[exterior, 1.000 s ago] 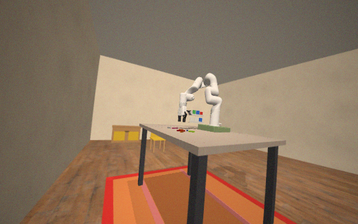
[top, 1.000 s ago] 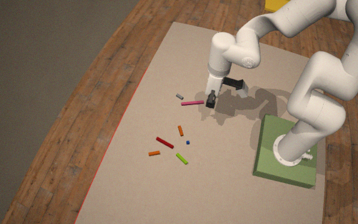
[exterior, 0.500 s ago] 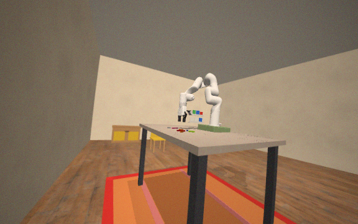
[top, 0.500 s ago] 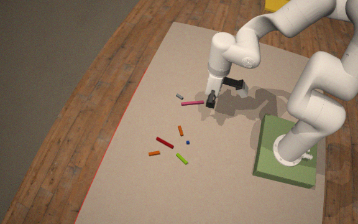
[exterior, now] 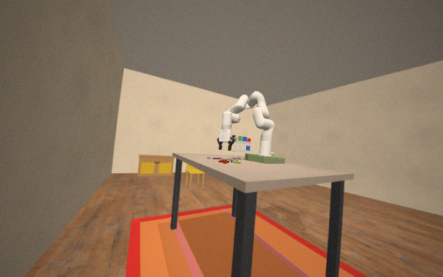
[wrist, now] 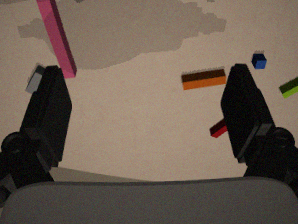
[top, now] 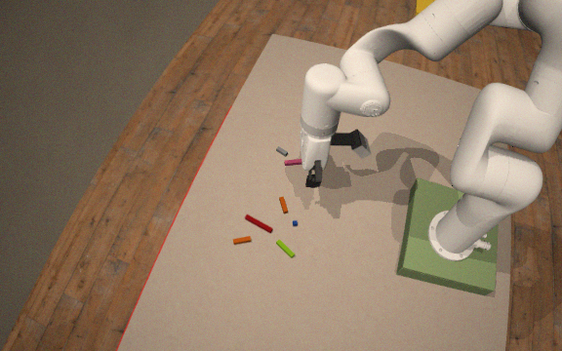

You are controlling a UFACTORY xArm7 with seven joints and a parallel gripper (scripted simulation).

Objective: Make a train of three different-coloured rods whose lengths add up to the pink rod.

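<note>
Right now the blue rod is 110 mm to the left of my hand and 80 mm below it. Round my hand: grey rod (90 mm ahead, 70 mm to the right, 80 mm below); then pink rod (30 mm ahead, 60 mm to the right, 80 mm below); then red rod (80 mm ahead, 140 mm to the left, 80 mm below).
</note>
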